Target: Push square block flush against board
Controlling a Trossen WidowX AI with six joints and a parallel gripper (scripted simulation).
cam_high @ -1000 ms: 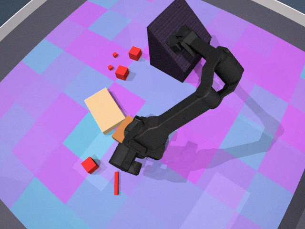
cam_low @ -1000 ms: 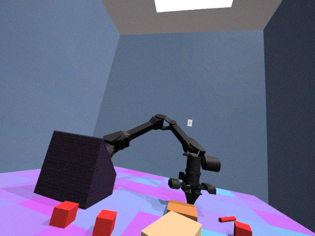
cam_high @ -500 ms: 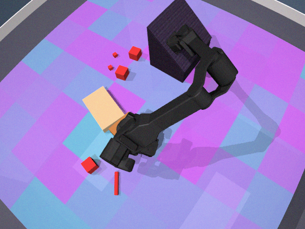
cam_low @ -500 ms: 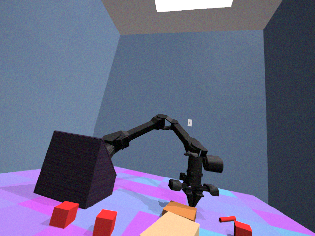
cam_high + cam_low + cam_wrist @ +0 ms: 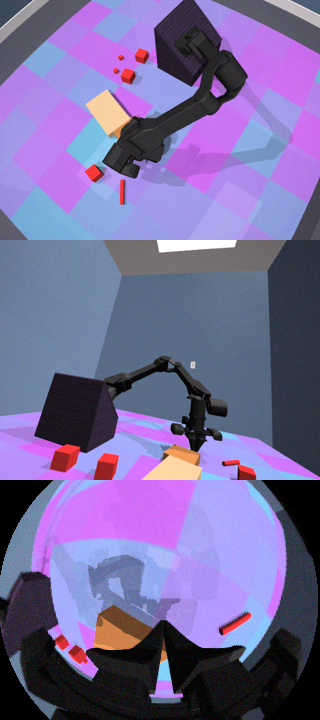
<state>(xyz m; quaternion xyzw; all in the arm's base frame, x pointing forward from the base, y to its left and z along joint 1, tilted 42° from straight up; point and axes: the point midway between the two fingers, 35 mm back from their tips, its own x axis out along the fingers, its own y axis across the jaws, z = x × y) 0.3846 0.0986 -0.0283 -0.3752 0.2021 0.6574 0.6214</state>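
My gripper tip is 6 cm to the left of the orange square block, 4 cm past it and 1 cm below it. Round my gripper tip: board 19 cm to the right, 6 cm behind, 1 cm above; then thin red rod 14 cm ahead, 2 cm to the left.
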